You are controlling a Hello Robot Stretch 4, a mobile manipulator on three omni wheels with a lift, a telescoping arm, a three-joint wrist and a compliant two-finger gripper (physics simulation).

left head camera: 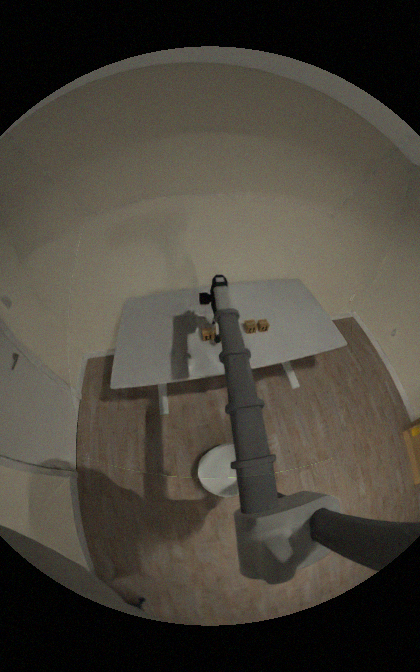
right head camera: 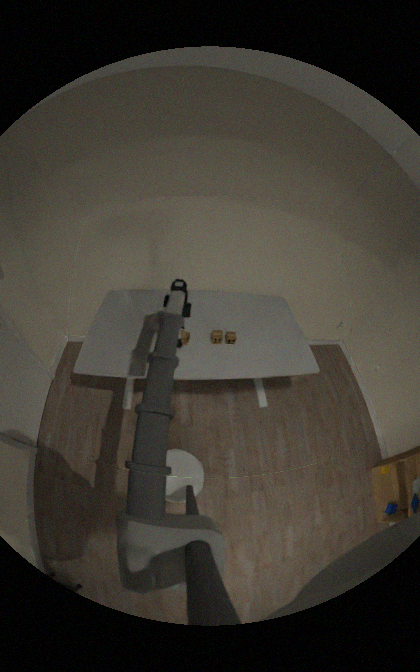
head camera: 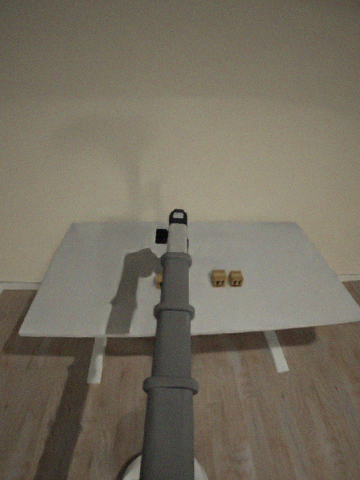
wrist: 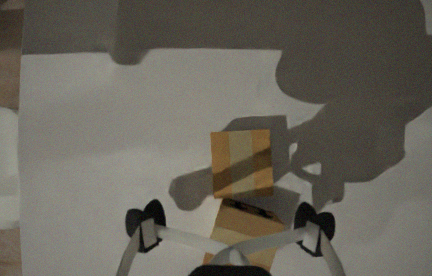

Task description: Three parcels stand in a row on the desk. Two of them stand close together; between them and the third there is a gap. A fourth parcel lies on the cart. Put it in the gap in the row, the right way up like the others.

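Frame: origin at the robot's base, x right, y back, z down, level; metres.
Seen in the pictures: gripper, fingertip midpoint: (wrist: 229, 219).
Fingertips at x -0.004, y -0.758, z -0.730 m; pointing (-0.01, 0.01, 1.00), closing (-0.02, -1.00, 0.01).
Note:
A point is followed by its place in that frame.
On the desk (head camera: 280, 310) @(z -0.692, x 0.478, y -0.641 m) (left head camera: 145, 360) (right head camera: 280, 360) (wrist: 75, 100) @(z -0.692, x -0.115, y -0.585 m), two parcels, one (head camera: 218, 278) @(z -0.750, x 0.199, y -0.768 m) (left head camera: 250, 326) (right head camera: 216, 336) and one (head camera: 236, 278) @(z -0.746, x 0.285, y -0.775 m) (left head camera: 263, 325) (right head camera: 230, 337), stand close together at the right. The row's left parcel (head camera: 159, 280) @(z -0.742, x -0.069, y -0.747 m) (left head camera: 206, 334) (wrist: 242, 164) @(z -0.743, x -0.052, y -0.768 m) stands square, tape stripe up. Another parcel (right head camera: 185, 337) (wrist: 247, 220) @(z -0.746, x -0.007, y -0.773 m) is very close beside it, turned at an angle, with dark marks on the side towards that parcel; its tilt is unclear. My gripper (wrist: 229, 219) @(z -0.730, x -0.004, y -0.758 m) is open, fingers apart on either side of this turned parcel. In the head camera view the arm hides the fingers.
The telescoping arm (head camera: 175, 330) @(z -1.148, x 0.005, y -0.295 m) (left head camera: 243, 420) (right head camera: 154, 425) reaches over the desk. A round white surface (left head camera: 215, 470) (right head camera: 186, 475) shows below the arm. A wooden shelf unit (right head camera: 377, 492) with blue items is at the far right. A wall rises behind the desk.

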